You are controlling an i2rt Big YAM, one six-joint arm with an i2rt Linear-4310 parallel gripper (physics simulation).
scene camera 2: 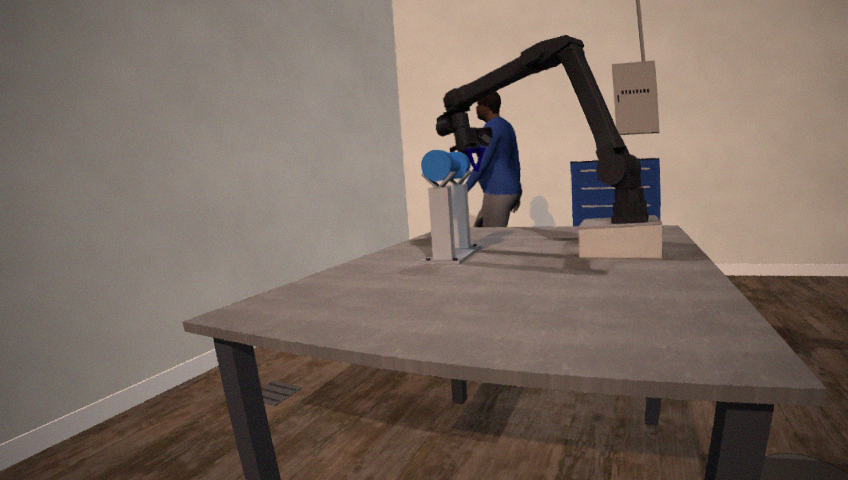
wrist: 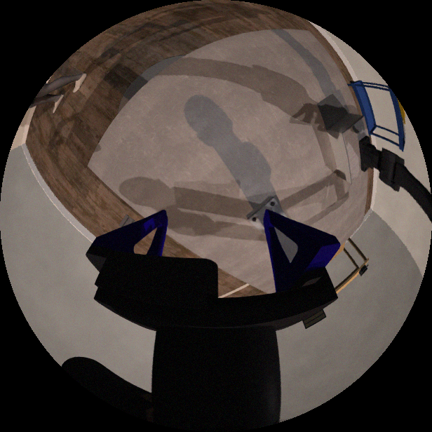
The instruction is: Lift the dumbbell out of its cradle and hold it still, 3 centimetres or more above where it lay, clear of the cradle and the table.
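Frame: origin at the arm's base, x right, y up, z back, level; metres.
Seen in the pictures: arm's base, origin of its link: [scene camera 2: 630,220].
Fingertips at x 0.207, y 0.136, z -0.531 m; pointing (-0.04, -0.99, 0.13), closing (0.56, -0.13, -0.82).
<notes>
Offsets run from my fingertips to a thing's top centre. "*": to the spot under its first point. Level surfaces: height alone.
The dumbbell {dx -0.308, dy +0.065, dz +0.076 m} [scene camera 2: 437,165] has blue round ends and lies across the top of its cradle {* dx -0.399, dy -0.125, dz +0.095 m} [scene camera 2: 441,226]. The cradle has two pale upright posts with forked tops. A corner of the cradle's base plate [wrist: 263,208] shows near the right fingertip in the wrist view. The dumbbell does not show in the wrist view. My gripper [scene camera 2: 475,167] [wrist: 215,214] is open and empty, with dark blue triangular fingers. It points downward at about dumbbell height, behind and right of the near blue end in the scene view. The dumbbell's handle and part of my gripper are hidden there.
The cradle stands on the grey table {dy -0.216 m} [scene camera 2: 535,321] [wrist: 150,155]. The arm's pale base block [scene camera 2: 618,240] stands at the table's back right. A person in blue [scene camera 2: 502,154] stands behind the table. A blue drawer cabinet [scene camera 2: 583,196] is farther back.
</notes>
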